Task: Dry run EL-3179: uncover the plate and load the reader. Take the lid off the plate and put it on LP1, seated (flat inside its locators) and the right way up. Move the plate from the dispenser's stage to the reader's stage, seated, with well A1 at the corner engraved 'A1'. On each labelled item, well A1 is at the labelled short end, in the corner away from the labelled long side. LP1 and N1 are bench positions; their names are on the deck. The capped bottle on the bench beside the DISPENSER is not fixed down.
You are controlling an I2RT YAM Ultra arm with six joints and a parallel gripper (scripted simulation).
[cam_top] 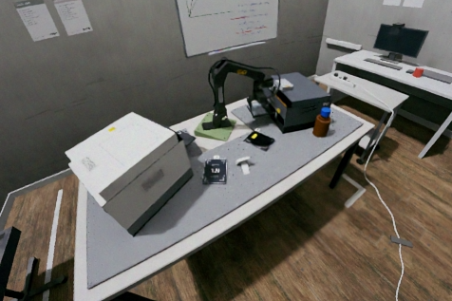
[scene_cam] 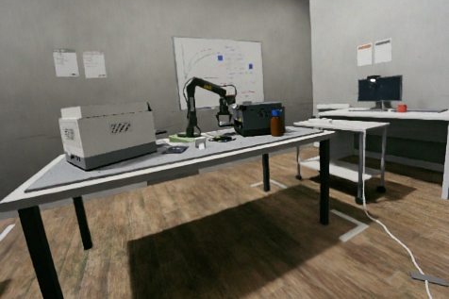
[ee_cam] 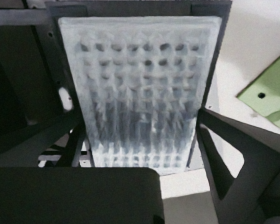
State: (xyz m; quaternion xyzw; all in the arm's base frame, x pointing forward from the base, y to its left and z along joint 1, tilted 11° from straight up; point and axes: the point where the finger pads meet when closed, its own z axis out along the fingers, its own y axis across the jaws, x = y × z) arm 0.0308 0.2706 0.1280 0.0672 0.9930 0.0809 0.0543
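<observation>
The plate lies right at my hand. Round my hand: black lid: 210 mm ahead, 80 mm to the right, 80 mm below; then brown capped bottle: 310 mm ahead, 300 mm to the left, 20 mm above.
</observation>
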